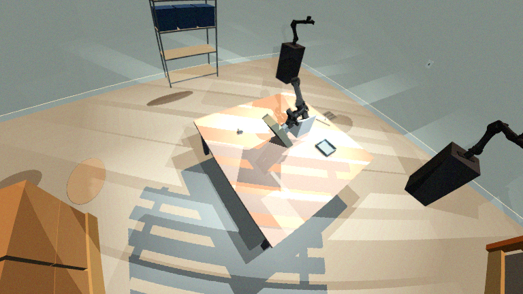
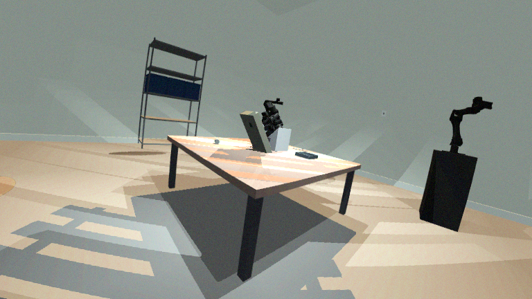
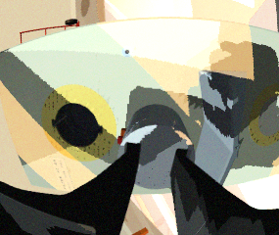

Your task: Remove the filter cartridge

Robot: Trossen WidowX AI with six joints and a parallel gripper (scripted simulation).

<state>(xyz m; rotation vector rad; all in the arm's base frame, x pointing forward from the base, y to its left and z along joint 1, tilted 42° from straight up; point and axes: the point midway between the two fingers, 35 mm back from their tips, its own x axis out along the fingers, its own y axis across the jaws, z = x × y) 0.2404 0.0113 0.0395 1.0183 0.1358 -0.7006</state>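
The round grey filter cartridge is 1 cm ahead of my gripper tip and 1 cm below it. Round my gripper tip: service panel (5 cm ahead, 5 cm below); dark tray (31 cm behind, 31 cm to the left, 21 cm below).
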